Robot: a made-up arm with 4 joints.
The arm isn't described. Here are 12 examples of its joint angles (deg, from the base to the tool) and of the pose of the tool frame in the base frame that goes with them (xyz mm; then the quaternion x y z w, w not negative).
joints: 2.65 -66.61 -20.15 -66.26
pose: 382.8 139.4 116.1 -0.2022 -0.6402 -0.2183 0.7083
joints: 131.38 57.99 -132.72 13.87
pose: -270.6 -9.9 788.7 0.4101 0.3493 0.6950 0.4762
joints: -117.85 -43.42 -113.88 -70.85
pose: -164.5 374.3 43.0 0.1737 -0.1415 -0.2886 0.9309
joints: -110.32 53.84 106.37 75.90
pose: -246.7 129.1 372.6 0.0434 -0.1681 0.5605 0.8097
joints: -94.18 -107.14 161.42 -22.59
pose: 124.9 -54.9 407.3 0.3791 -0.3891 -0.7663 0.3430
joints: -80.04 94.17 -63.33 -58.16
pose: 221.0 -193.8 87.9 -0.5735 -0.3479 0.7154 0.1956
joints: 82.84 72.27 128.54 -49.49
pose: 251.5 155.8 355.8 -0.2248 -0.7406 0.6329 0.0206
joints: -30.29 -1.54 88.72 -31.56
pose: -209.7 -5.2 302.6 0.8694 -0.4284 0.2012 0.1417
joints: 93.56 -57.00 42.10 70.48
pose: 162.7 -73.0 446.5 -0.4690 0.4247 -0.5955 0.4950
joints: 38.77 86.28 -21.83 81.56
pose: -105.9 -104.4 500.4 0.0792 -0.6052 0.6850 0.3978
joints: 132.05 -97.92 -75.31 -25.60
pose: -313.1 370.6 525.6 -0.2682 0.9294 -0.0482 0.2488
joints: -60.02 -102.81 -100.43 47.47
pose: 188.6 318.9 195.0 -0.2158 0.0750 -0.0554 0.9720
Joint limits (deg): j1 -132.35..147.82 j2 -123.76..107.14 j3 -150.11..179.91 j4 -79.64..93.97
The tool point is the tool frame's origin. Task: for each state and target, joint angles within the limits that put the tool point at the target. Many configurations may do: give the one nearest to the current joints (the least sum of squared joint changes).
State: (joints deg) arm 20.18 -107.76 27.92 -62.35
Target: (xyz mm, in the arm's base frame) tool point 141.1 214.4 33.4
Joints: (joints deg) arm -1.09 -117.87 25.22 -61.57
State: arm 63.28 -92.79 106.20 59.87
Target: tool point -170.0 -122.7 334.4
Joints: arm 69.64 -123.76 150.07 25.45
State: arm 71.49 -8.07 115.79 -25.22
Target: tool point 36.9 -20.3 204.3
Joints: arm 80.90 -27.65 91.40 -13.33
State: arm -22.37 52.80 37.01 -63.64
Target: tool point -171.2 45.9 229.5
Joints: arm 4.93 62.26 78.69 -58.00
